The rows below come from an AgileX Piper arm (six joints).
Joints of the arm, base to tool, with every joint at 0 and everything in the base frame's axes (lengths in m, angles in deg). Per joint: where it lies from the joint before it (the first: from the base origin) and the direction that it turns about. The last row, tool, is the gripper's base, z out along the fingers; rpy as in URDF.
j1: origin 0 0 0.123 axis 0 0 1
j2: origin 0 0 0 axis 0 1 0
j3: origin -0.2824 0 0.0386 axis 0 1 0
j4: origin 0.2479 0 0.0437 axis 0.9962 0 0.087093
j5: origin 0 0 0 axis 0 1 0
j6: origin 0.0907 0 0.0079 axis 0.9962 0 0.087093
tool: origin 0 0 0 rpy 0 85.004 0
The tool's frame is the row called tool.
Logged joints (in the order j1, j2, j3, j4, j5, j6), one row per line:
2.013 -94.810 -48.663 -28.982 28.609 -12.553
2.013 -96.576 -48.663 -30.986 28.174 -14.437
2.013 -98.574 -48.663 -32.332 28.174 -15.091
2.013 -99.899 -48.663 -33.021 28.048 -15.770
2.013 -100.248 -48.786 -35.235 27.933 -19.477
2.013 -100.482 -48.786 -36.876 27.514 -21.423
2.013 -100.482 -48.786 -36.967 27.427 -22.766
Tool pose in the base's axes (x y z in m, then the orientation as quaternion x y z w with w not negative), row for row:
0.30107 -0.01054 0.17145 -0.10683 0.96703 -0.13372 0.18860
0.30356 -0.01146 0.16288 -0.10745 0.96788 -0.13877 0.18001
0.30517 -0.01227 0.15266 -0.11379 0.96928 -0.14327 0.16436
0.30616 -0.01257 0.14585 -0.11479 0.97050 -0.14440 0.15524
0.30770 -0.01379 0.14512 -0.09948 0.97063 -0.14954 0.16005
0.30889 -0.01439 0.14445 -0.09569 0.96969 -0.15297 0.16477
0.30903 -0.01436 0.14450 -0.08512 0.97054 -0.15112 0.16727
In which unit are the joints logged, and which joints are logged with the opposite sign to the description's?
The joints are logged in degrees. Opposite sign: j2, j6.
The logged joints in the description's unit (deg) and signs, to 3 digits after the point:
2.013 94.810 -48.663 -28.982 28.609 12.553
2.013 96.576 -48.663 -30.986 28.174 14.437
2.013 98.574 -48.663 -32.332 28.174 15.091
2.013 99.899 -48.663 -33.021 28.048 15.770
2.013 100.248 -48.786 -35.235 27.933 19.477
2.013 100.482 -48.786 -36.876 27.514 21.423
2.013 100.482 -48.786 -36.967 27.427 22.766

